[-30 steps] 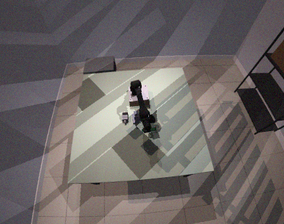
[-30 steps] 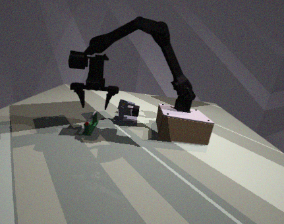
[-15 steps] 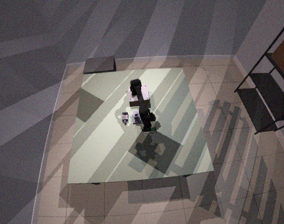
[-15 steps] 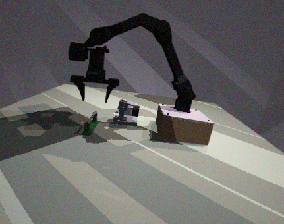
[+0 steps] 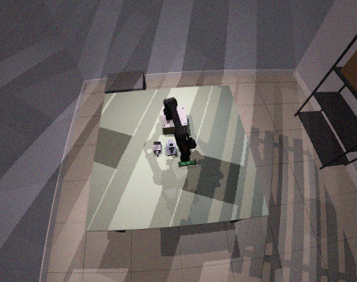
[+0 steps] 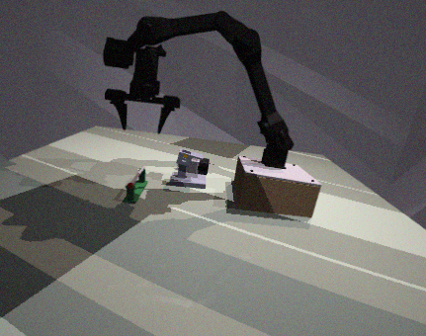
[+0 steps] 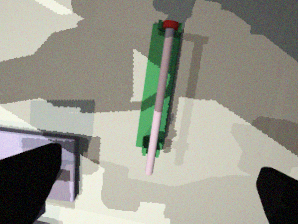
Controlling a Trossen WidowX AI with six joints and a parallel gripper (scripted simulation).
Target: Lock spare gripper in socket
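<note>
Now: gripper tip 200 mm to the left of the spare gripper, 150 mm past it and 140 mm above it. Round my gripper tip: socket (130 mm behind, 120 mm below, 80 mm to the right); green cradle (140 mm below, 20 mm to the left).
</note>
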